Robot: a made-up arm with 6 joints. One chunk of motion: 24 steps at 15 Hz.
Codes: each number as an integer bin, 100 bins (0 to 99) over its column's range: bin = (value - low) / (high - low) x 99, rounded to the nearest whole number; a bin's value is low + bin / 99 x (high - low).
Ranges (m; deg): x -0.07..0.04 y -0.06..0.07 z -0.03..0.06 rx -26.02..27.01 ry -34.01..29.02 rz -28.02..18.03
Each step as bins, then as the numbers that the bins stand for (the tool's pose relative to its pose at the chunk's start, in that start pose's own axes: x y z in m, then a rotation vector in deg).
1 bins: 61 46 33 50 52 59
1 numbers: -0.0022 0.0004 0.0000 0.76 -0.90 -0.58
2 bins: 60 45 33 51 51 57
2 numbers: -0.0033 -0.0009 0.0000 1.30 -1.54 -1.51
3 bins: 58 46 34 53 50 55
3 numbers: -0.0056 0.0004 0.0009 2.37 -2.18 -2.44
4 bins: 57 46 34 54 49 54
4 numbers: -0.0067 0.0004 0.0009 2.91 -2.81 -2.90
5 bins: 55 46 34 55 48 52
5 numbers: -0.0089 0.0004 0.0009 3.44 -3.45 -3.83
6 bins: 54 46 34 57 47 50
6 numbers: -0.0100 0.0004 0.0009 4.51 -4.09 -4.76
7 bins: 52 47 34 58 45 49
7 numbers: -0.0122 0.0017 0.0009 5.05 -5.36 -5.23
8 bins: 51 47 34 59 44 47
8 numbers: -0.0133 0.0017 0.0009 5.58 -6.00 -6.16
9 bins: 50 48 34 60 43 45
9 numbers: -0.0144 0.0030 0.0009 6.12 -6.63 -7.09
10 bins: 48 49 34 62 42 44
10 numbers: -0.0167 0.0043 0.0009 7.19 -7.27 -7.55
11 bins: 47 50 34 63 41 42
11 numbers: -0.0178 0.0057 0.0009 7.73 -7.91 -8.48
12 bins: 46 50 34 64 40 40
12 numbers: -0.0189 0.0057 0.0009 8.26 -8.54 -9.41
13 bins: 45 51 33 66 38 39
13 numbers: -0.0200 0.0070 0.0000 9.33 -9.82 -9.88
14 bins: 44 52 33 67 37 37
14 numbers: -0.0211 0.0083 0.0000 9.87 -10.45 -10.81
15 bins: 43 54 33 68 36 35
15 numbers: -0.0222 0.0109 0.0000 10.40 -11.09 -11.74
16 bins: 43 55 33 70 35 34
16 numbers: -0.0222 0.0122 0.0000 11.48 -11.73 -12.20
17 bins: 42 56 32 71 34 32
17 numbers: -0.0233 0.0135 -0.0009 12.01 -12.36 -13.14
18 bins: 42 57 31 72 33 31
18 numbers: -0.0233 0.0148 -0.0018 12.55 -13.00 -13.60
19 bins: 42 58 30 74 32 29
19 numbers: -0.0233 0.0162 -0.0027 13.62 -13.64 -14.53
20 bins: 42 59 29 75 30 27
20 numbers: -0.0233 0.0175 -0.0036 14.15 -14.91 -15.46
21 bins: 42 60 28 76 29 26
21 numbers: -0.0233 0.0188 -0.0045 14.69 -15.55 -15.93
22 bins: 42 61 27 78 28 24
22 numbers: -0.0233 0.0201 -0.0055 15.76 -16.18 -16.86
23 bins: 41 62 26 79 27 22
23 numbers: -0.0244 0.0214 -0.0064 16.30 -16.82 -17.79
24 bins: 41 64 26 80 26 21
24 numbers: -0.0244 0.0240 -0.0064 16.83 -17.46 -18.25
